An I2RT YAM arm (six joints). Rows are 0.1 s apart.
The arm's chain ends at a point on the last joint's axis. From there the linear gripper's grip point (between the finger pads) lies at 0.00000 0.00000 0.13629 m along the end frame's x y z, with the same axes.
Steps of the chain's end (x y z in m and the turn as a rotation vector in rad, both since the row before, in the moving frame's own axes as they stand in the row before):
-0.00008 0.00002 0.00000 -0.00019 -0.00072 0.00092
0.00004 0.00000 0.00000 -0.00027 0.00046 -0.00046
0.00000 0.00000 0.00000 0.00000 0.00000 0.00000
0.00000 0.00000 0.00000 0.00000 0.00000 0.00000
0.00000 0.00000 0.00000 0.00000 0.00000 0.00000
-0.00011 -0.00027 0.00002 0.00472 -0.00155 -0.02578
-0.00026 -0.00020 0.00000 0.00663 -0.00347 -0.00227
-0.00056 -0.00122 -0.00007 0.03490 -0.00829 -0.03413
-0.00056 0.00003 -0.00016 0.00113 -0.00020 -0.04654
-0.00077 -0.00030 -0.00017 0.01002 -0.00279 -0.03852
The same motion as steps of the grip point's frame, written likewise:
-0.00018 0.00005 0.00000 -0.00019 -0.00072 0.00092
0.00010 0.00004 0.00000 -0.00027 0.00046 -0.00046
0.00000 0.00000 0.00000 0.00000 0.00000 0.00000
0.00000 0.00000 0.00000 0.00000 0.00000 0.00000
0.00000 0.00000 0.00000 0.00000 0.00000 0.00000
-0.00033 -0.00091 0.00002 0.00472 -0.00155 -0.02578
-0.00073 -0.00110 0.00000 0.00663 -0.00347 -0.00227
-0.00177 -0.00596 -0.00016 0.03490 -0.00829 -0.03413
-0.00059 -0.00012 -0.00016 0.00113 -0.00020 -0.04654
-0.00118 -0.00166 -0.00018 0.01002 -0.00279 -0.03852

